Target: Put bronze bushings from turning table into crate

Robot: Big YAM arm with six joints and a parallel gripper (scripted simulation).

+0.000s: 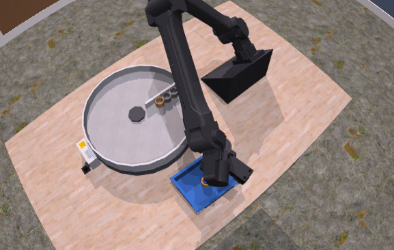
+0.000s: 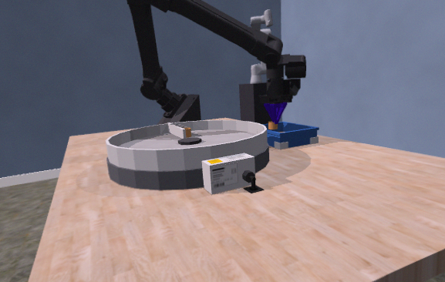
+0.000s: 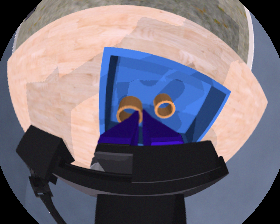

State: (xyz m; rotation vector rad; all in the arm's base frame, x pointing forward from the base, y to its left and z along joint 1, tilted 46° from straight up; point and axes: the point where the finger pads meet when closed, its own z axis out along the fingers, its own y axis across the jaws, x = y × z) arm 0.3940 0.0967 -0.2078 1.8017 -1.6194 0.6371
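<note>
Now: hand 40 mm short of the blue crate, 40 mm above it and 10 mm to the left of it. Round my hand: grey turning table: 350 mm to the right, 50 mm ahead, 10 mm below.
</note>
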